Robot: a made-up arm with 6 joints. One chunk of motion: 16 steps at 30 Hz.
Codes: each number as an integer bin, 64 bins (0 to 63) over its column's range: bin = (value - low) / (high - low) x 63, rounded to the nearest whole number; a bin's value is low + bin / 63 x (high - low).
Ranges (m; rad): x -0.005..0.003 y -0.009..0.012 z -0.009..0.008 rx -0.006..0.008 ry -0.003..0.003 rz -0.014..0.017
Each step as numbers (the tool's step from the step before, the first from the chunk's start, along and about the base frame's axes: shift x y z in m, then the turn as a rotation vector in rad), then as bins.
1 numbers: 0.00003 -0.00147 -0.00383 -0.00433 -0.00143 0.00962
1 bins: 40 23 19 8 16 48
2 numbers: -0.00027 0.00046 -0.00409 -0.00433 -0.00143 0.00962
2 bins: 37 28 18 8 16 48
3 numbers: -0.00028 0.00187 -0.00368 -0.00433 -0.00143 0.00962
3 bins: 37 33 20 8 16 48
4 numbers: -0.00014 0.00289 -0.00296 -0.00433 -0.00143 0.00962
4 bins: 38 36 22 8 16 48
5 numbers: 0.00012 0.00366 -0.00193 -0.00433 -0.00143 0.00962
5 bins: 40 38 26 8 16 48
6 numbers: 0.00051 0.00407 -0.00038 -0.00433 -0.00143 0.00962
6 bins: 43 39 32 8 16 48
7 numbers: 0.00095 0.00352 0.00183 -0.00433 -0.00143 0.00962
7 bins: 47 38 40 8 16 48
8 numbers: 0.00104 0.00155 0.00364 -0.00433 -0.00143 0.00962
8 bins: 48 32 47 8 16 48
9 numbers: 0.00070 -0.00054 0.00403 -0.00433 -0.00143 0.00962
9 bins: 45 25 48 8 16 48
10 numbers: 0.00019 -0.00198 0.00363 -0.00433 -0.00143 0.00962
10 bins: 41 21 47 8 16 48
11 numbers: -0.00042 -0.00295 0.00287 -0.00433 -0.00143 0.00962
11 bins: 36 18 44 8 16 48
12 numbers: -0.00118 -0.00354 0.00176 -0.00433 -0.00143 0.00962
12 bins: 30 16 40 8 16 48
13 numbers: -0.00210 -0.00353 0.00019 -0.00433 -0.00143 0.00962
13 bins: 23 16 34 8 16 48
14 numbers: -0.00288 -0.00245 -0.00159 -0.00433 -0.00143 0.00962
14 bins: 17 20 27 8 16 48
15 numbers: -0.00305 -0.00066 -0.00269 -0.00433 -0.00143 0.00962
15 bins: 15 25 23 8 16 48
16 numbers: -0.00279 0.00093 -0.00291 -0.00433 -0.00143 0.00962
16 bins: 17 30 23 8 16 48
